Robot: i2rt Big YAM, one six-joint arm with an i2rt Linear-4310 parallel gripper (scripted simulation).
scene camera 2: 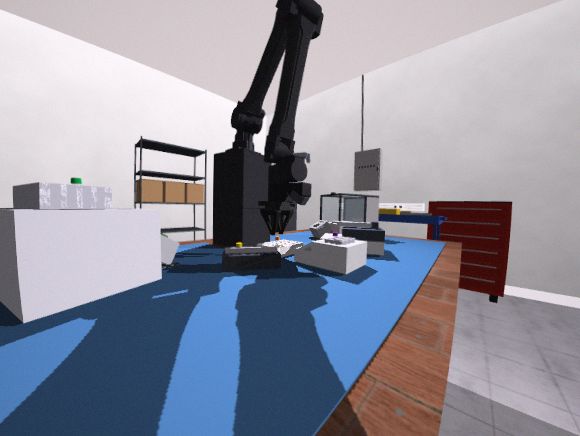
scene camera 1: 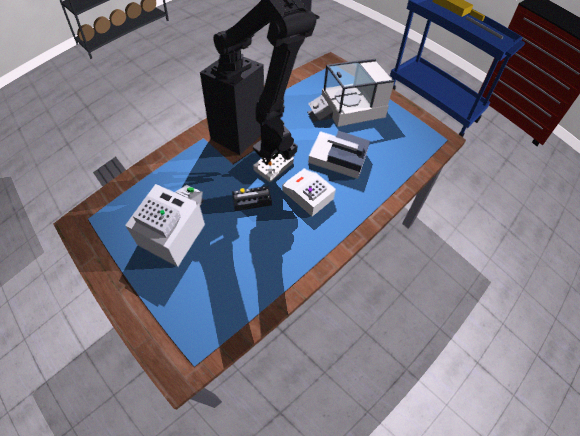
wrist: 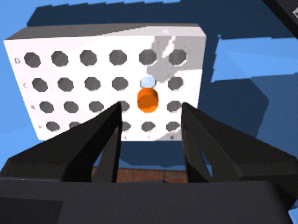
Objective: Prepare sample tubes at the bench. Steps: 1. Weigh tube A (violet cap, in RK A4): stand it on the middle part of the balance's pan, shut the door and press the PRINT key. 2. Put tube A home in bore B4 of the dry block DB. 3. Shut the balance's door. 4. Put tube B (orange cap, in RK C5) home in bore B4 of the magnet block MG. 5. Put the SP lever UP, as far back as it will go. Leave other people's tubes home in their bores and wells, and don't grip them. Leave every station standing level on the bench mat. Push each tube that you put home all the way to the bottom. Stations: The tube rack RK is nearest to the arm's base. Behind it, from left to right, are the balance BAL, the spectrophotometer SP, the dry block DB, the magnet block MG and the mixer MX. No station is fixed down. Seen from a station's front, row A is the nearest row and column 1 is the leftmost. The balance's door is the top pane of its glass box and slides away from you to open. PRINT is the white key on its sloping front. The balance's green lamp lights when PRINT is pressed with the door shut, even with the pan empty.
balance BAL: scene camera 2; scene camera 1; not seen in the wrist view (out of frame)
spectrophotometer SP: scene camera 2; scene camera 1; not seen in the wrist view (out of frame)
same spot on balance BAL: (scene camera 2: 340, 207) = (scene camera 1: 342, 99)
same spot on spectrophotometer SP: (scene camera 2: 374, 236) = (scene camera 1: 352, 166)
